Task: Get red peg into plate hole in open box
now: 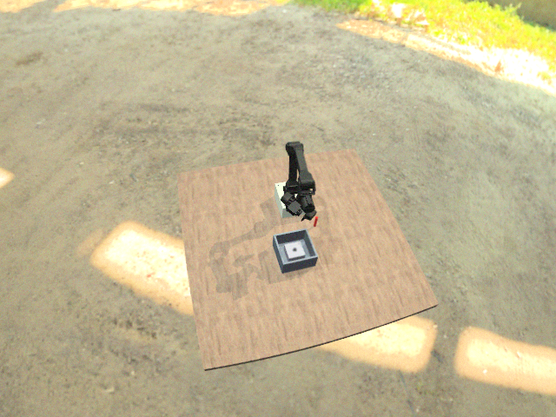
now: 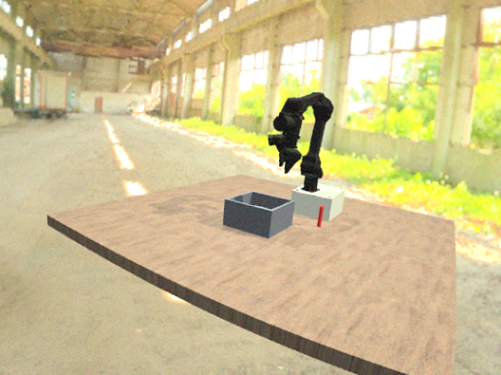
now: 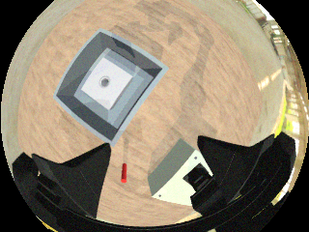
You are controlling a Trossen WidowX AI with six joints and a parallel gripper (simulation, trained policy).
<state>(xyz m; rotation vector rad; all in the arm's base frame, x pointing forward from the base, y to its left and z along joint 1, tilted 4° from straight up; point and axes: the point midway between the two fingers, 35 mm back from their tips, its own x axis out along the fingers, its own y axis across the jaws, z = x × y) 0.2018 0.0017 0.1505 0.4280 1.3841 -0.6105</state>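
My gripper tip is now 16 cm above the red peg, 15 cm to the right of it and 8 cm past it. Round my gripper tip: grey box: 17 cm below, 12 cm ahead, 1 cm to the left; then pale plate: 15 cm below, 12 cm ahead, 1 cm to the left.
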